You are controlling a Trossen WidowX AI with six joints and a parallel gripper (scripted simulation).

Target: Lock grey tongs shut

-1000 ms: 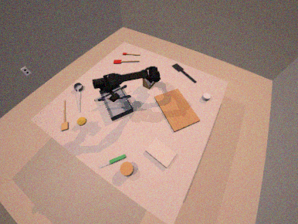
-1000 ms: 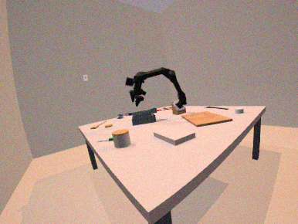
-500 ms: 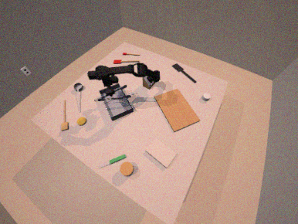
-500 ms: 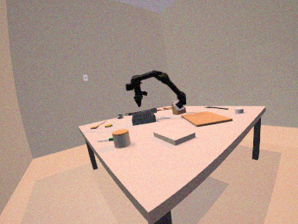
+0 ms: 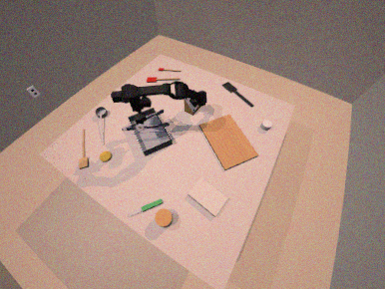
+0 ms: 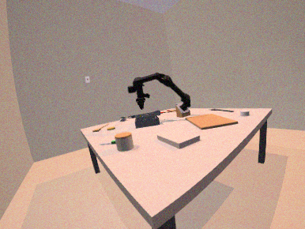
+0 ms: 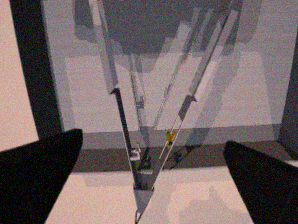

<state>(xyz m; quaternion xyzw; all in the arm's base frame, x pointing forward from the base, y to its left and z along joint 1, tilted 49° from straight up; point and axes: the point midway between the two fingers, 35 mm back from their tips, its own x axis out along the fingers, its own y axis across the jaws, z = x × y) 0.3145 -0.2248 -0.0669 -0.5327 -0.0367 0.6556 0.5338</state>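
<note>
Right now my gripper tip is 4 cm to the right of the roasting tin and 10 cm above it. Round my gripper tip: wooden board: 18 cm behind, 52 cm to the left, 12 cm below; then green-handled tool: 42 cm ahead, 29 cm to the left, 12 cm below; then yellow disc: 28 cm ahead, 10 cm to the right, 11 cm below.
</note>
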